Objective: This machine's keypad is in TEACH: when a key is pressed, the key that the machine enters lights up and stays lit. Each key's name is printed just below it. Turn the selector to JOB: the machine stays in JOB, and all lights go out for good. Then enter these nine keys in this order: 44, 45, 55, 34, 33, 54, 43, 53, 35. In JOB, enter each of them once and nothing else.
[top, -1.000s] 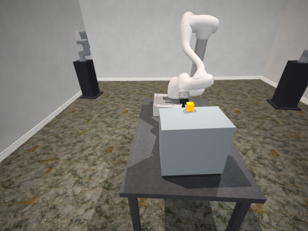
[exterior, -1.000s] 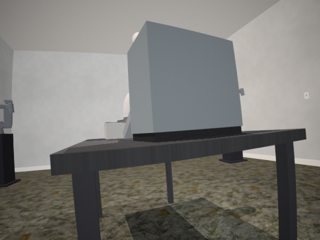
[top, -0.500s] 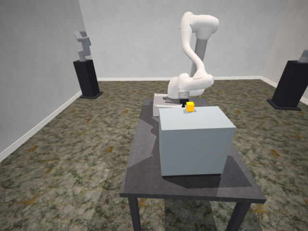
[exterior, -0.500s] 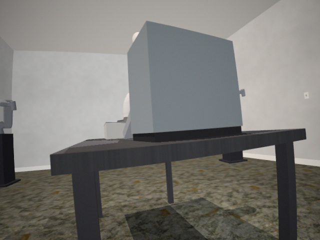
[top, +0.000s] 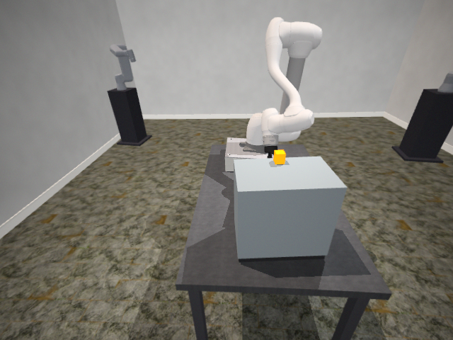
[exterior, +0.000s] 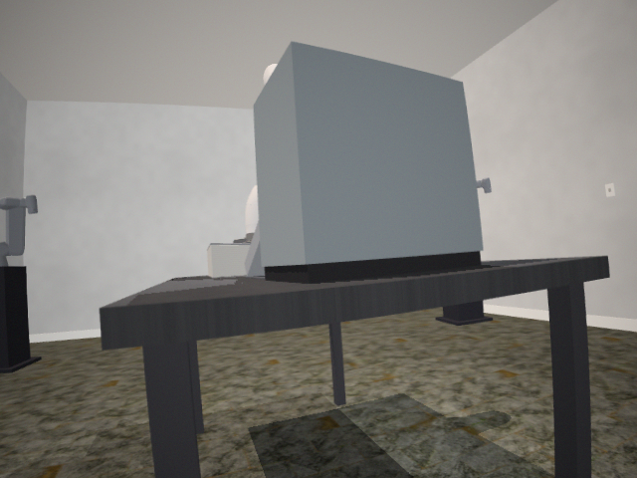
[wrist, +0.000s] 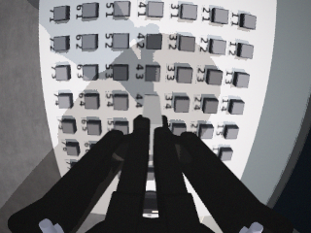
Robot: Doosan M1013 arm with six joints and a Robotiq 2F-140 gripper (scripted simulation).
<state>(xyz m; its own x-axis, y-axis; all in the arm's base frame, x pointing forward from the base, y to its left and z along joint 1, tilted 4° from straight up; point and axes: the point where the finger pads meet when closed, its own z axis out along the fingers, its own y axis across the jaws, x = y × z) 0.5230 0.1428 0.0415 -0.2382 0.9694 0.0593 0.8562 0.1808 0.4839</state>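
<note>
Right now the key is 1 cm behind my hand and 6 cm below it. From my hand the other things lie so: black selector knob (6 cm ahead, 15 cm to the right, 3 cm below); white keypad panel (6 cm ahead, 4 cm to the right, 8 cm below).
</note>
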